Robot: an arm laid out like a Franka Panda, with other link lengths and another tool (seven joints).
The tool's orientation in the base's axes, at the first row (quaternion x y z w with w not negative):
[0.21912, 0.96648, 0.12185, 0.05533]
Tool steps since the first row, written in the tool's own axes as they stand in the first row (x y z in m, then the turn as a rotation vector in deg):
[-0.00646, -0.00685, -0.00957, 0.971, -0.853, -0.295]
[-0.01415, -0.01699, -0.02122, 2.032, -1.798, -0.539]
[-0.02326, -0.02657, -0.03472, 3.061, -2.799, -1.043]
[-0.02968, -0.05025, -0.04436, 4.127, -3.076, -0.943]
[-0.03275, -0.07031, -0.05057, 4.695, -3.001, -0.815]
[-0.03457, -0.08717, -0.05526, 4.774, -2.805, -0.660]
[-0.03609, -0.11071, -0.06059, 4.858, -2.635, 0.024]
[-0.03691, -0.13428, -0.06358, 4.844, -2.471, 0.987]
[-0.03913, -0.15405, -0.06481, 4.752, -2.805, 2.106]
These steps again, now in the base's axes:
[0.00146, -0.01083, 0.00779, -1.269, -0.384, 0.011]
[0.00233, -0.02552, 0.01680, -2.648, -0.798, -0.056]
[0.00442, -0.04073, 0.02782, -4.063, -1.330, 0.115]
[-0.00107, -0.06628, 0.03131, -5.118, -1.085, -0.111]
[-0.00754, -0.08647, 0.03225, -5.577, -0.744, -0.245]
[-0.01357, -0.10299, 0.03249, -5.542, -0.505, -0.348]
[-0.02271, -0.12537, 0.03159, -5.438, -0.176, -0.968]
[-0.03212, -0.14696, 0.02840, -5.204, 0.165, -1.853]
[-0.03843, -0.16548, 0.02457, -5.079, 0.069, -3.014]

